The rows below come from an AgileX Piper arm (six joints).
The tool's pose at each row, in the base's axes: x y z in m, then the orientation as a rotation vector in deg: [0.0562 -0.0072 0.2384 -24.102 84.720 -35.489]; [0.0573 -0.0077 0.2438 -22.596 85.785 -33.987]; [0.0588 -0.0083 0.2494 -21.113 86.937 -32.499]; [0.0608 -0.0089 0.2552 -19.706 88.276 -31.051]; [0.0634 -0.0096 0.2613 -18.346 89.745 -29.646]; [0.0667 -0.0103 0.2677 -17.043 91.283 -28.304]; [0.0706 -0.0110 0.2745 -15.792 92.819 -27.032]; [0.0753 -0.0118 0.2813 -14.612 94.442 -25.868]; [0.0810 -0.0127 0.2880 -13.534 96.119 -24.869]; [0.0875 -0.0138 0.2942 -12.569 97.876 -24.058]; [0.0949 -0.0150 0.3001 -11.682 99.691 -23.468]
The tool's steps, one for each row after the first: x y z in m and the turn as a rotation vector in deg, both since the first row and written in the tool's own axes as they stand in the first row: [-0.0040 -0.0036 0.0015 -0.238 0.772 1.955]; [-0.0080 -0.0073 0.0034 -0.517 1.646 3.880]; [-0.0122 -0.0111 0.0058 -0.891 2.712 5.724]; [-0.0166 -0.0150 0.0089 -1.320 3.921 7.498]; [-0.0213 -0.0191 0.0127 -1.777 5.221 9.183]; [-0.0263 -0.0233 0.0171 -2.231 6.546 10.775]; [-0.0312 -0.0276 0.0222 -2.703 7.982 12.238]; [-0.0360 -0.0317 0.0284 -3.168 9.505 13.517]; [-0.0403 -0.0355 0.0354 -3.626 11.138 14.589]; [-0.0443 -0.0391 0.0433 -4.032 12.872 15.455]
